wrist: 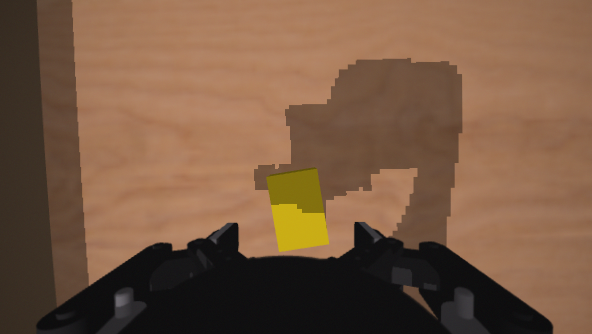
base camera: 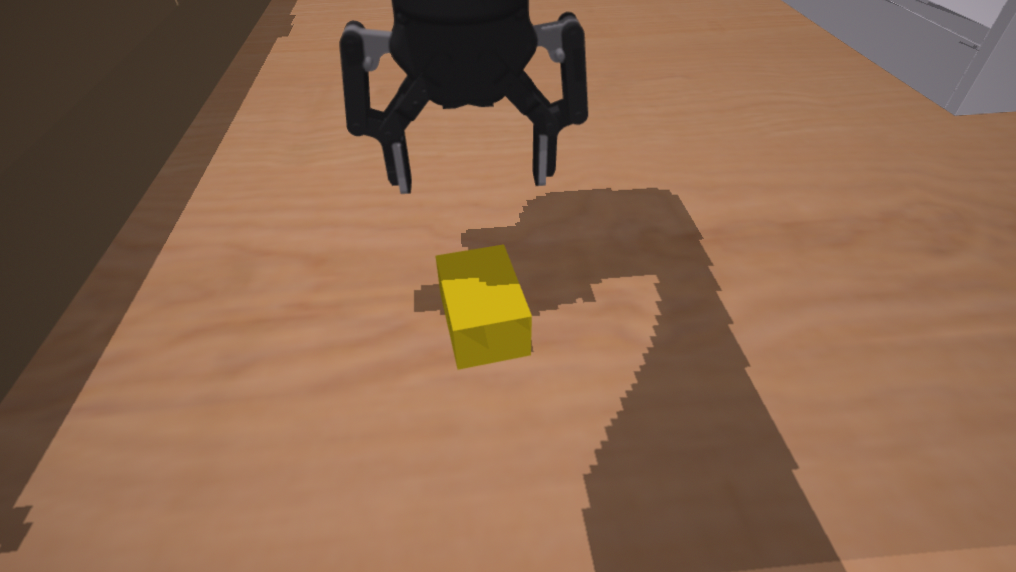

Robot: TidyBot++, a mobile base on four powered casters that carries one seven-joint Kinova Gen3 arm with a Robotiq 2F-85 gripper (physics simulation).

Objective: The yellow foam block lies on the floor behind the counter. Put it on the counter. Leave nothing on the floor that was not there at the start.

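Places are measured from the arm's base along level axes (x down, y back, z left), in metres.
Pixels of known places: gripper, between the fingertips: [wrist: 296,235] [base camera: 473,184].
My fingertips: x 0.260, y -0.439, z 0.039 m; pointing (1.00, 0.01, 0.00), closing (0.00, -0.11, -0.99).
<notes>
Behind a point stands the place of what it marks.
The yellow foam block [base camera: 486,305] {y -0.412, x 0.351, z 0.032 m} [wrist: 298,227] {y -0.416, x 0.351, z 0.035 m} lies flat on the wooden floor [base camera: 284,426] {y -0.332, x 0.396, z 0.174 m} [wrist: 175,125] {y -0.525, x 0.396, z 0.218 m}, turned slightly. Part of its top is in the arm's shadow. My gripper [base camera: 472,188] {y -0.440, x 0.261, z 0.039 m} [wrist: 296,235] {y -0.440, x 0.261, z 0.039 m} is open and points down, with its fingertips above the floor. In the base camera view it hangs above and beyond the block. In the wrist view the block shows between the two fingertips, a little ahead of them, and is not touched. The counter's top does not show in either view.
A dark upright side [base camera: 92,142] {y -0.595, x 0.316, z 0.421 m} [wrist: 20,175] {y -0.438, x 0.368, z 0.400 m}, which looks like the counter's, runs along the left. A light grey shelf unit [base camera: 924,71] {y -0.896, x 0.371, z -0.538 m} stands at the far right in the base camera view. The arm's shadow falls on the floor right of the block.
</notes>
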